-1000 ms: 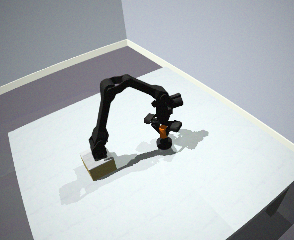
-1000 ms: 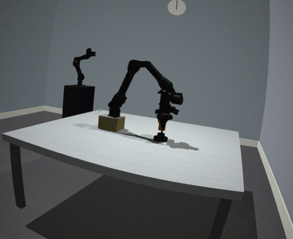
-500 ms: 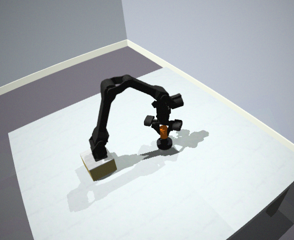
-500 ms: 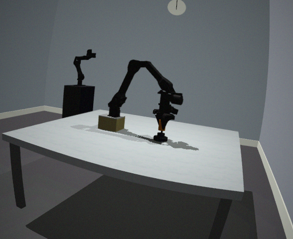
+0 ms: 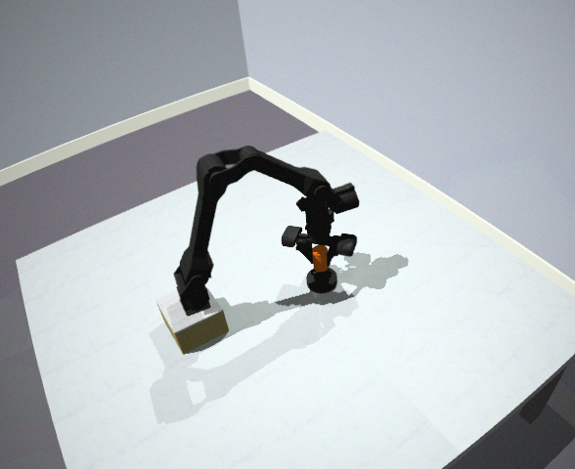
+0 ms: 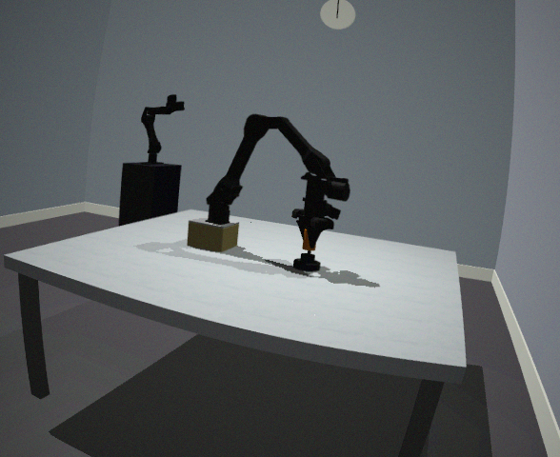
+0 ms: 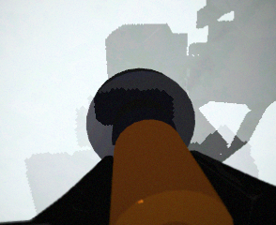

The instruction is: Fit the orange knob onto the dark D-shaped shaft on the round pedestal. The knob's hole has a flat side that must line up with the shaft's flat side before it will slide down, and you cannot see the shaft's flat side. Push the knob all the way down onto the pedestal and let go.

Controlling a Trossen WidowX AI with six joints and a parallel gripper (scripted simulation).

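Right now the orange knob is 20 mm above my gripper tip. From my gripper tip the other things lie so: dark round pedestal (40 mm below).
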